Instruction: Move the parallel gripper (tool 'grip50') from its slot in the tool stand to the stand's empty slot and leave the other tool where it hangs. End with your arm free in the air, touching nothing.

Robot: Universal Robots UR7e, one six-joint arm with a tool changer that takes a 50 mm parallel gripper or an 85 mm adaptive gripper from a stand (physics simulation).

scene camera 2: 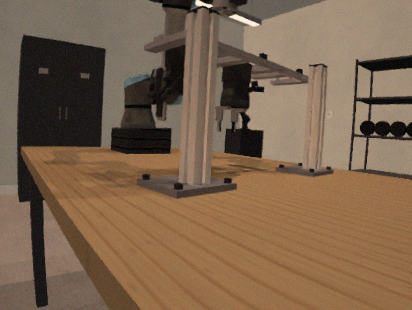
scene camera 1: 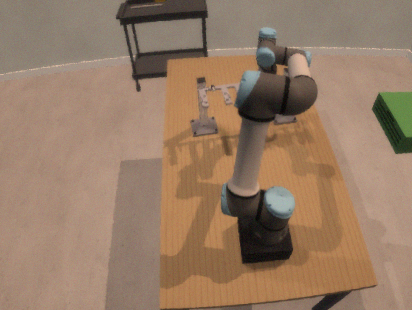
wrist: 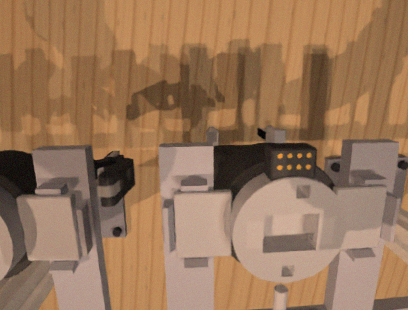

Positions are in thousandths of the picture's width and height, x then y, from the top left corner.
Scene:
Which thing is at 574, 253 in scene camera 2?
A parallel gripper.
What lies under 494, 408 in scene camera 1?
A tool stand.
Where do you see a parallel gripper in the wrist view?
690, 698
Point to a tool stand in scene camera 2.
At 496, 173

